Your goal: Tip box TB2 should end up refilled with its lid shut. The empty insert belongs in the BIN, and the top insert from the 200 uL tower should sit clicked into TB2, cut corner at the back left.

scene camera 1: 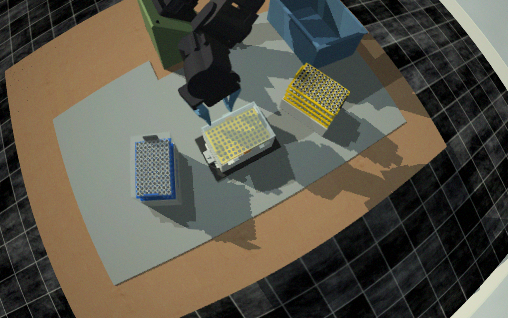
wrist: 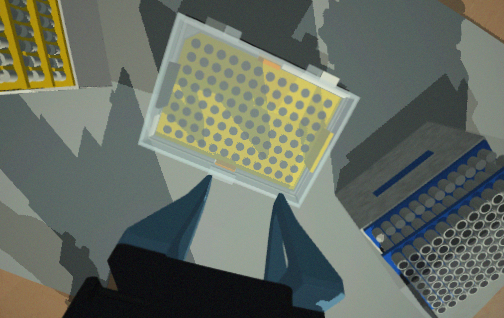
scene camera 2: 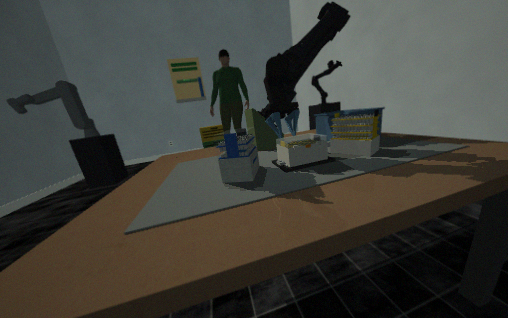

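Tip box TB2 (scene camera 1: 248, 148) (scene camera 2: 302, 156) (wrist: 146, 136) stands mid-mat on a dark base. A yellow insert (scene camera 1: 236, 134) (wrist: 245, 107) with rows of empty holes lies inside it, seen through a clear lid (wrist: 327, 150) that looks shut. The tower with stacked yellow inserts (scene camera 1: 320, 92) (scene camera 2: 354, 131) (wrist: 37, 47), full of tips, stands to its right in the scene views. The blue BIN (scene camera 1: 334, 51) (scene camera 2: 322, 125) stands behind that tower. My gripper (scene camera 1: 220, 117) (scene camera 2: 286, 136) (wrist: 244, 190) is part open and empty, its fingertips by the box's long back side. Whether they touch it is unclear.
A tower with blue inserts (scene camera 1: 154, 167) (scene camera 2: 239, 167) (wrist: 460, 235) stands left of the box in the scene views. A green slanted block (scene camera 1: 162, 42) (scene camera 2: 259, 134) stands behind, near the arm. The grey mat (scene camera 1: 95, 145) (scene camera 2: 185, 200) lies on the wooden table (scene camera 1: 40, 100).
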